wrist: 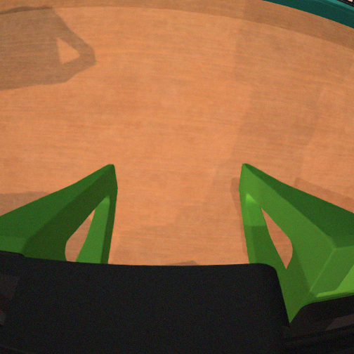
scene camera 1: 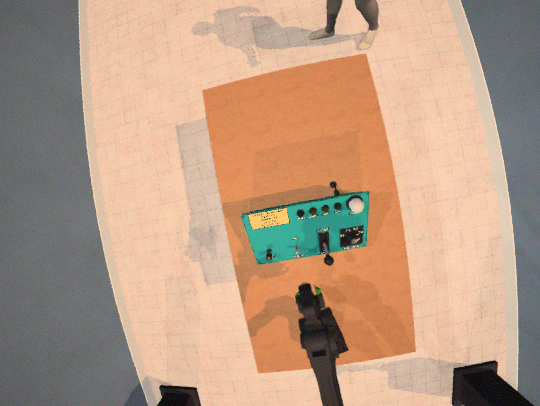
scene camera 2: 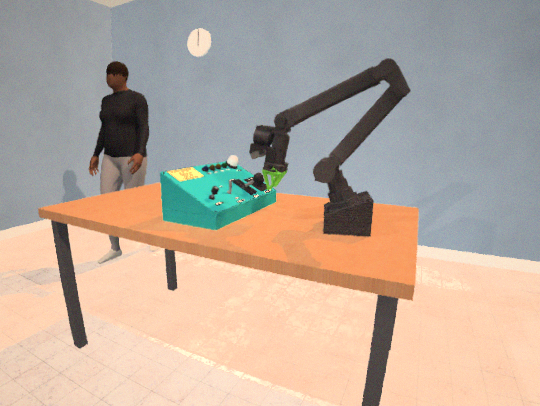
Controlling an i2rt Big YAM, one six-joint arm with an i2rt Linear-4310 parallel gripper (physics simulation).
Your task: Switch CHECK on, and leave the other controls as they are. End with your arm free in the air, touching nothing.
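Where they show: gripper, fingertip midpoint: [scene camera 2: 271,188]; arm's base, origin of the base link: [scene camera 2: 343,202].
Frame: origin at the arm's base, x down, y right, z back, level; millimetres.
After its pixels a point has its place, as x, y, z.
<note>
The teal control panel [scene camera 1: 275,242] @(-22, -159, -473) [scene camera 2: 187,212] @(43, -266, -490) [wrist: 327,9] stands on the table, its sloped face toward the arm. The CHECK switch [scene camera 1: 297,247] @(-29, -70, -443) [scene camera 2: 230,187] @(-25, -77, -433) is a small metal toggle low on that face, left of the slotted lever in scene camera 1; its setting is too small to tell. It does not show in the wrist view. My gripper [scene camera 1: 308,291] @(-33, -48, -265) [scene camera 2: 271,187] @(-33, -48, -265) [wrist: 177,175] is partly open with nothing between its green fingers. It points down above the table, in front of the panel's low edge, apart from the CHECK switch.
A black ball-ended lever [scene camera 1: 328,260] @(-71, 45, -386) [scene camera 2: 258,178] @(-52, 32, -369) sticks out near the gripper. The panel also has a black control [scene camera 1: 269,254] @(-39, -189, -429) [scene camera 2: 214,192] @(-27, -203, -414), a dial [scene camera 1: 354,240] @(-35, 166, -443), a white dome [scene camera 1: 356,204] @(-124, 160, -596) [scene camera 2: 232,160] @(-106, 146, -578) and several small round lights. A person [scene camera 2: 124,125] stands beyond the table [scene camera 2: 110,200] @(92, -155, -1116).
</note>
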